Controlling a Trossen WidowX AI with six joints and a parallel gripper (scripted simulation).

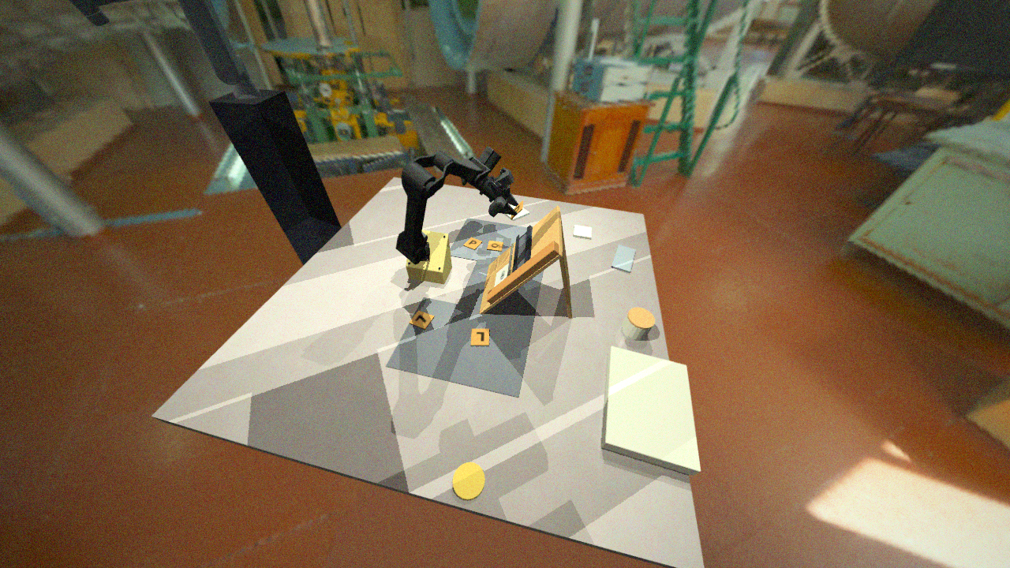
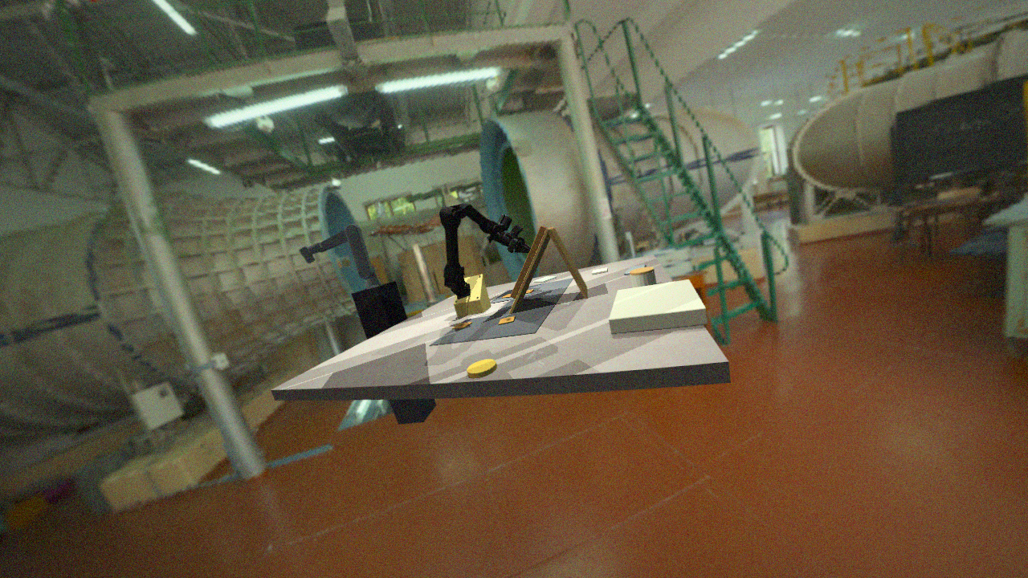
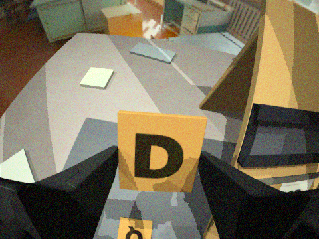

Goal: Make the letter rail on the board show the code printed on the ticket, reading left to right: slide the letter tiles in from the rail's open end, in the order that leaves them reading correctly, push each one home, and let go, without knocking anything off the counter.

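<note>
The white ticket lies 230 mm to the right of my gripper tip, 110 mm below it and 30 mm behind it. From my gripper tip the other things lie so: mat: 190 mm to the right, 190 mm below, 120 mm behind; cream block: 600 mm to the right, 380 mm ahead, 180 mm below; yellow disc: 800 mm to the right, 190 mm below, 60 mm behind.
</note>
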